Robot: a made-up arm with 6 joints.
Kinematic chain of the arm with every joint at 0, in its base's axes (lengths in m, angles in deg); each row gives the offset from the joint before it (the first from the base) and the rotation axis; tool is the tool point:
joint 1: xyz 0 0 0.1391 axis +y
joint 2: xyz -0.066 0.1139 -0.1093 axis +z
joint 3: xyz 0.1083 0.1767 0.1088 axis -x
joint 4: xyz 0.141 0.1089 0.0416 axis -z
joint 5: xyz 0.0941 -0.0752 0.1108 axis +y
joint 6: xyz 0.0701 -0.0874 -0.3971 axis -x
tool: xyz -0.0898 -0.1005 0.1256
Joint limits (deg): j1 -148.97..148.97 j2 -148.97..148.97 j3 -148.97..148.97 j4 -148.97..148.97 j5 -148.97..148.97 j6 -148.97..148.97
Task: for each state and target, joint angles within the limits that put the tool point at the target. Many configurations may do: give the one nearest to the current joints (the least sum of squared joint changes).
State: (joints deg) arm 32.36 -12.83 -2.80 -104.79 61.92 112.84
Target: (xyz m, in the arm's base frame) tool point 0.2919 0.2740 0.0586
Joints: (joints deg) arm 26.23 6.81 2.78 -122.02 68.93 101.68
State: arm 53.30 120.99 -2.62 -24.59 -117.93 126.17
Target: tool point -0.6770 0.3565 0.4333
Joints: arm 14.77 138.01 -1.18 -0.74 -85.94 97.57
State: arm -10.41 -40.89 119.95 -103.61 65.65 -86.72
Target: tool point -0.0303 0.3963 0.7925
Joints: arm -73.31 -19.18 101.92 -94.26 100.22 -97.68
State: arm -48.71 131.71 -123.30 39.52 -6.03 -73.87
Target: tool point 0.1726 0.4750 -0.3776
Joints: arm -75.49 85.70 -93.19 29.81 -28.82 -58.84
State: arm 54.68 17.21 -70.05 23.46 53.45 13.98
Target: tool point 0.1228 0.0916 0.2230
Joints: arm 72.90 15.24 -56.76 35.11 108.40 18.66
